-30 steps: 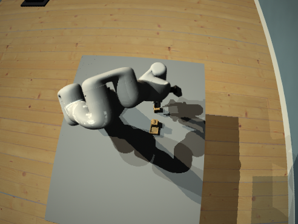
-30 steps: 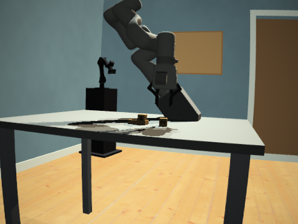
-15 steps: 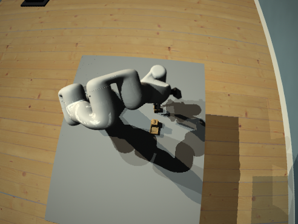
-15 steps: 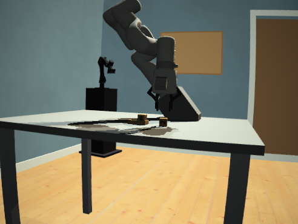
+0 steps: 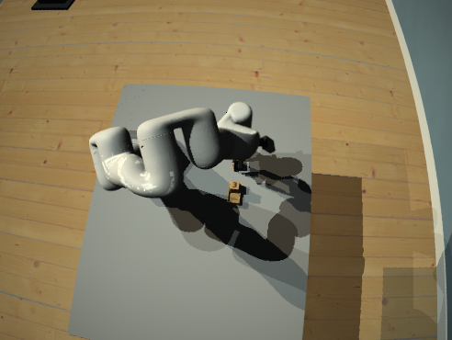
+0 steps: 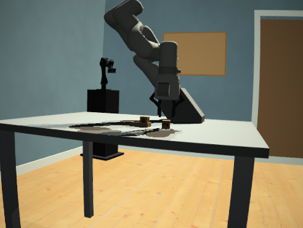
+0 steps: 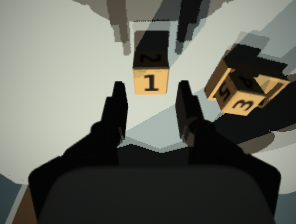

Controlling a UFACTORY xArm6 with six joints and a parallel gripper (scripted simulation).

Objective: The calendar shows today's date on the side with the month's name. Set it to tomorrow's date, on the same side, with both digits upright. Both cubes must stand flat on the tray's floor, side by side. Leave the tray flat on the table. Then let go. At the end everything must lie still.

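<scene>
The wooden number cube lies 5 cm below my hand. Also, from my hand: wooden calendar tray 1 cm ahead, 11 cm to the right, 5 cm below.
</scene>
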